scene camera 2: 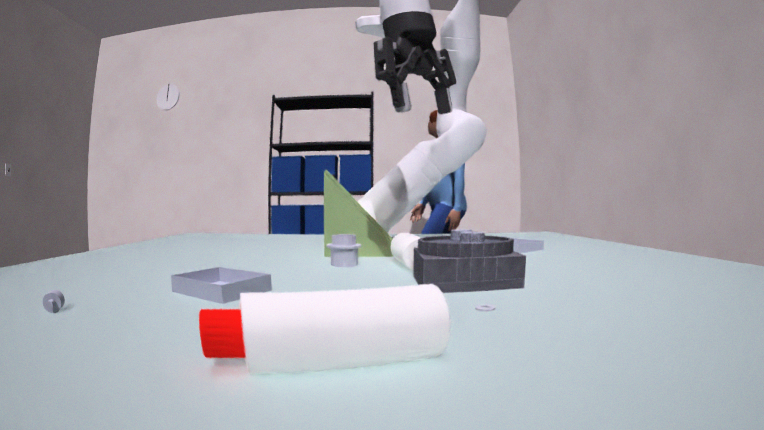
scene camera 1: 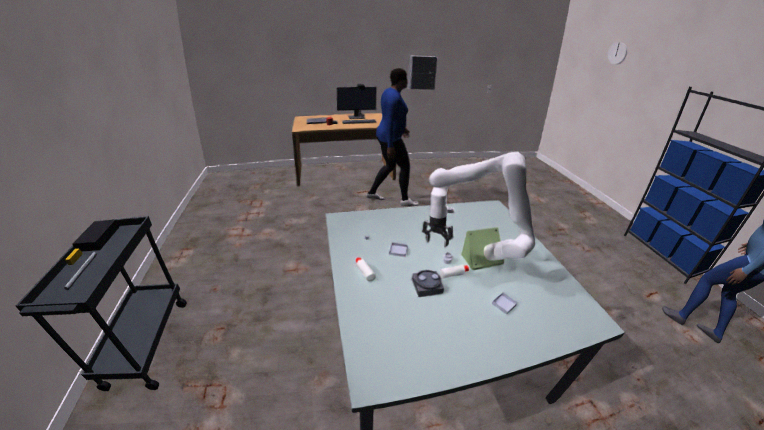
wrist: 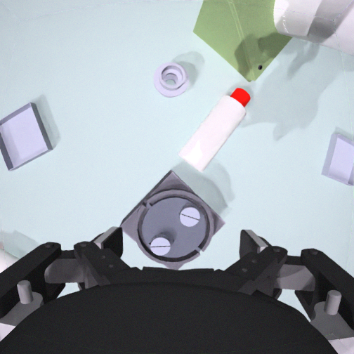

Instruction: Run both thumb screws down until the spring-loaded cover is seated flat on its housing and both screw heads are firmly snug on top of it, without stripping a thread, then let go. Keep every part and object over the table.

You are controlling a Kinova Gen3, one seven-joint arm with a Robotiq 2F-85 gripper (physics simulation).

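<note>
The dark square housing stands on the table. Its round grey cover lies inside the raised ring. Two pale slotted screw heads stand on the cover: one at the upper right in the wrist view, one at the lower left. The lower-left head seems to stand a little above the cover, with a dark shank or shadow beside it. Whether the cover is seated flat cannot be told. My gripper is open and empty, pointing down, well above the table and apart from the housing.
A white red-capped bottle lies near the housing; another bottle lies left. A flanged part, green wedge, two shallow trays and a small washer are on the table.
</note>
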